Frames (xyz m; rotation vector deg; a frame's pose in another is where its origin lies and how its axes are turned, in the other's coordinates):
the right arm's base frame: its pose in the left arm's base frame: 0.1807 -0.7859 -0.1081 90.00 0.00 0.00
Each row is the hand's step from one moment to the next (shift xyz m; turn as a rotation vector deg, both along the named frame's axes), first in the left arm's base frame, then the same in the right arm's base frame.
Working: the left arm's base frame: its pose in the right arm's base frame: -0.1807 0.1081 -0.7859 -90.00 0.00 0.00

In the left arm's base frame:
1: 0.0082 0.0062 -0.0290 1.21 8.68 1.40
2: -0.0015 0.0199 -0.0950 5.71 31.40 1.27
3: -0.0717 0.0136 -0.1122 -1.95 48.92 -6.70
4: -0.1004 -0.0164 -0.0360 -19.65 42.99 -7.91
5: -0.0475 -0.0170 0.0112 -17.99 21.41 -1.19
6: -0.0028 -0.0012 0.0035 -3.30 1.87 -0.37
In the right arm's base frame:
1: 0.0082 -0.0290 -0.0062 1.21 1.40 -8.68
2: -0.0015 -0.0950 -0.0199 5.71 1.27 -31.40
3: -0.0717 -0.1122 -0.0136 -1.95 -6.70 -48.92
4: -0.1004 -0.0360 0.0164 -19.65 -7.91 -42.99
5: -0.0475 0.0112 0.0170 -17.99 -1.19 -21.41
6: -0.0028 0.0035 0.0012 -3.30 -0.37 -1.87

